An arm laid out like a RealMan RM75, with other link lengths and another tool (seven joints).
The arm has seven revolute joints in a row. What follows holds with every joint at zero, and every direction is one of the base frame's. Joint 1 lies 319.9 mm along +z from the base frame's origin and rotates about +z. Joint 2 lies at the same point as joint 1 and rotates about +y. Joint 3 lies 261.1 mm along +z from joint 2 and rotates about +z. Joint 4 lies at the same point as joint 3 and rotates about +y. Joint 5 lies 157.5 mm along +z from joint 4 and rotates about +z. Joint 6 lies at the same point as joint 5 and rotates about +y. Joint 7 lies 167 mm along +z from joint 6 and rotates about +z. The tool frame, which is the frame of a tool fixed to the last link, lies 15 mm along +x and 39 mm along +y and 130 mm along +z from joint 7; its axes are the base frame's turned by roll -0.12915, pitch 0 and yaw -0.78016 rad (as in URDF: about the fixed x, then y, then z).
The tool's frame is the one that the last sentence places.
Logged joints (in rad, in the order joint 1, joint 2, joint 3, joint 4, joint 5, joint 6, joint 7), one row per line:
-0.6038 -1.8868 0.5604 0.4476 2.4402 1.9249 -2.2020
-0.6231 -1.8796 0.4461 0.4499 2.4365 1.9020 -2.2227
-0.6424 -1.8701 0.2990 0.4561 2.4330 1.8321 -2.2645
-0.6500 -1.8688 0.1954 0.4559 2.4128 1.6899 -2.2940
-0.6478 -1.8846 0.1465 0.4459 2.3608 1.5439 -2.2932
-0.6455 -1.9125 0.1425 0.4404 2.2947 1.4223 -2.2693
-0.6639 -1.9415 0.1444 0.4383 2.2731 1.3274 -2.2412
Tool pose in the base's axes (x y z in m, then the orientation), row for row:
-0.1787 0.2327 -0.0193 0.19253 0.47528 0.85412 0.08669
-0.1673 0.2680 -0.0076 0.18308 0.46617 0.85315 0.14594
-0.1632 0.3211 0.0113 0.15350 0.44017 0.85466 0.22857
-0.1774 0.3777 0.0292 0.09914 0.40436 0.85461 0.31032
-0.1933 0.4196 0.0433 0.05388 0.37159 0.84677 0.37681
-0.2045 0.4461 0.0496 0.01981 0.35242 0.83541 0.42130
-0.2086 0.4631 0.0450 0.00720 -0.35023 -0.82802 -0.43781
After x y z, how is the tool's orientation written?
As a quaternion, w x y z.
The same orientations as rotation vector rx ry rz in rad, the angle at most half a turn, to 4 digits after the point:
1.3339 2.3972 0.2433
1.3151 2.4068 0.4117
1.2621 2.4506 0.6554
1.1959 2.5276 0.9178
1.1290 2.5727 1.1448
1.0934 2.5919 1.3071
-1.0953 -2.5894 -1.3691

